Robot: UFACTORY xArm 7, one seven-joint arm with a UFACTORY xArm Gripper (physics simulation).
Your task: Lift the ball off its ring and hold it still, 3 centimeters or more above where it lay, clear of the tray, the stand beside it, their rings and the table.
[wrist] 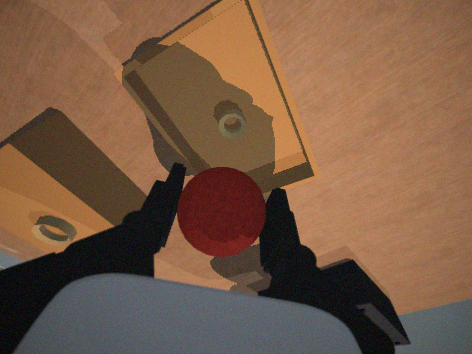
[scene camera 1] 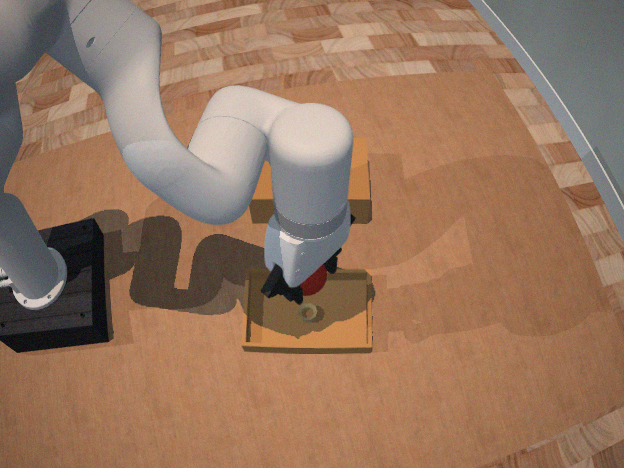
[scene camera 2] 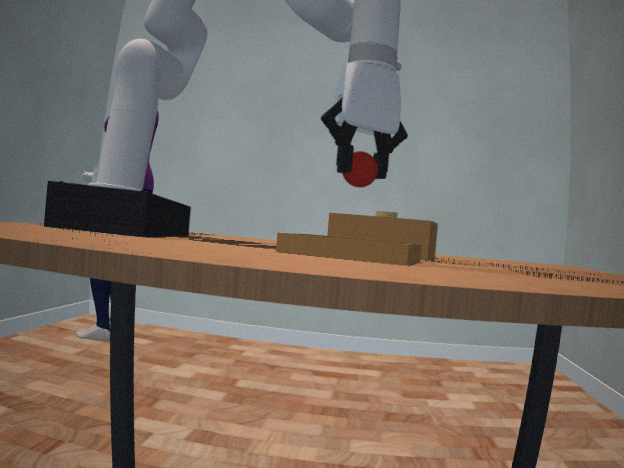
In view: my gripper [scene camera 2: 361,175], a red ball [scene camera 2: 364,171], a shallow tray [scene camera 2: 396,253] and a stand [scene camera 2: 385,226].
The red ball shows as well in the wrist view [wrist: 221,211]. My gripper also shows in the wrist view [wrist: 225,192] and in scene camera 1 [scene camera 1: 309,281]. The shallow tray also shows in the wrist view [wrist: 215,89].
